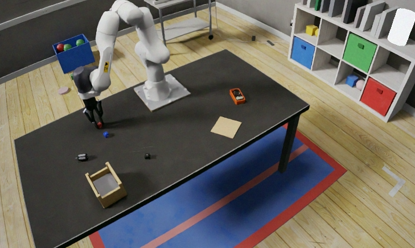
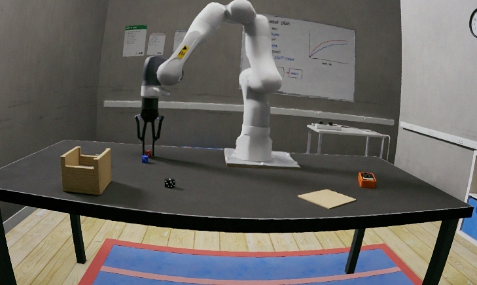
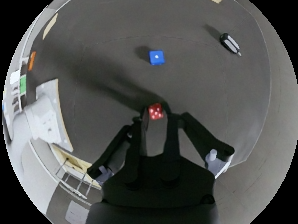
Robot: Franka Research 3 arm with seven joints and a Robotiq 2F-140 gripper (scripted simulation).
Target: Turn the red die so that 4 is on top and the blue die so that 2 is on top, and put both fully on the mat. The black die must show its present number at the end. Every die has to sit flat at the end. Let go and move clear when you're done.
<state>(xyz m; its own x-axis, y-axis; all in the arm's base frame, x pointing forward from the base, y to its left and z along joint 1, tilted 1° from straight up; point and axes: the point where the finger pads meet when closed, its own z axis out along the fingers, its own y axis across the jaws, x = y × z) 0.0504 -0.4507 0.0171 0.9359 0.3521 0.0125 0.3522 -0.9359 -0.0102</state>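
Now: the red die 20 mm below my hand. The rest, counted from my hand: dark object: 200 mm ahead, 180 mm to the right, 20 mm below; black die: 410 mm ahead, 160 mm to the left, 20 mm below; blue die: 110 mm ahead, 10 mm to the left, 20 mm below.
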